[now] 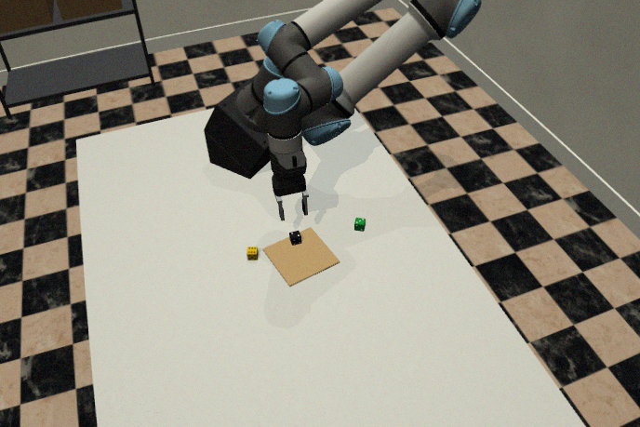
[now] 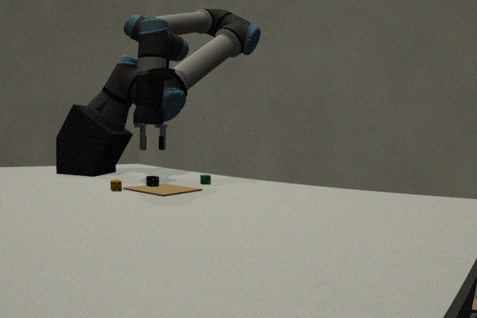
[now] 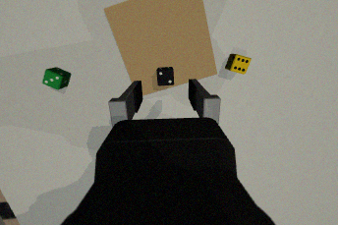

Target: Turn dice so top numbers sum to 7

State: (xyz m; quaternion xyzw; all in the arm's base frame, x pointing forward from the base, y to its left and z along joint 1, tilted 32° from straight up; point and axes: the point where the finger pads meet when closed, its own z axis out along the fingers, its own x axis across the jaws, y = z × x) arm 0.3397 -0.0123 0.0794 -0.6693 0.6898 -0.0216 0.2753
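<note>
My hand is 10 mm past the green die, 170 mm to the right of it and 100 mm above it. Also, from my hand: yellow die (20 mm ahead, 110 mm to the right, 100 mm below); black die (100 mm below); tan mat (50 mm ahead, 110 mm below).
</note>
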